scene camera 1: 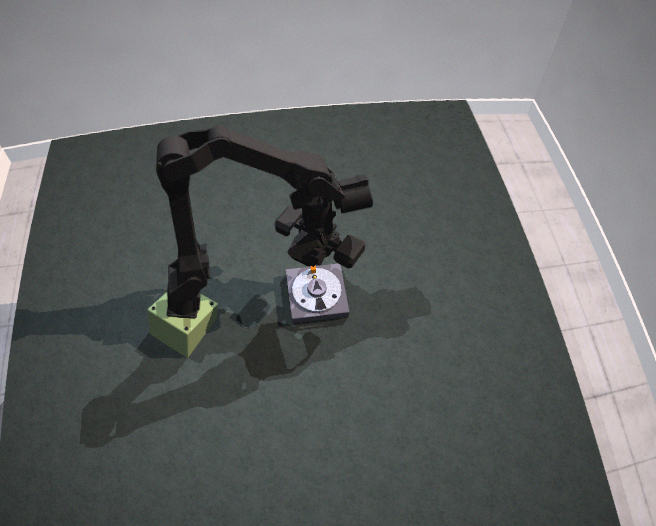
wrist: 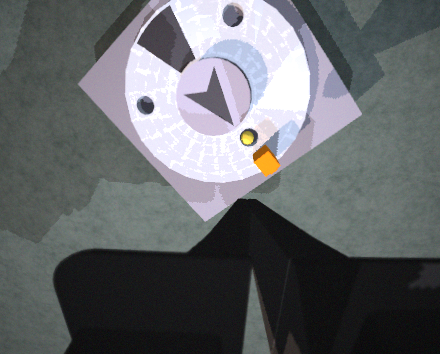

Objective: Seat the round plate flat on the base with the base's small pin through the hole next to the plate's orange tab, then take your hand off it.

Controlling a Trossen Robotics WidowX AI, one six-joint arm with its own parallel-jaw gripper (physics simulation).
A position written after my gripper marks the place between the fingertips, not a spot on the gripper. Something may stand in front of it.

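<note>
A round white plate point(scene camera 1: 315, 304) is here in the scene, and the wrist view shows me the round white plate point(wrist: 266, 48) as well. I also see a raised hub point(wrist: 213, 97) and a square mauve-grey base point(wrist: 331, 107). My gripper point(scene camera 1: 320, 258) is in view too, and in the wrist view I find my gripper point(wrist: 245, 208) again.
</note>
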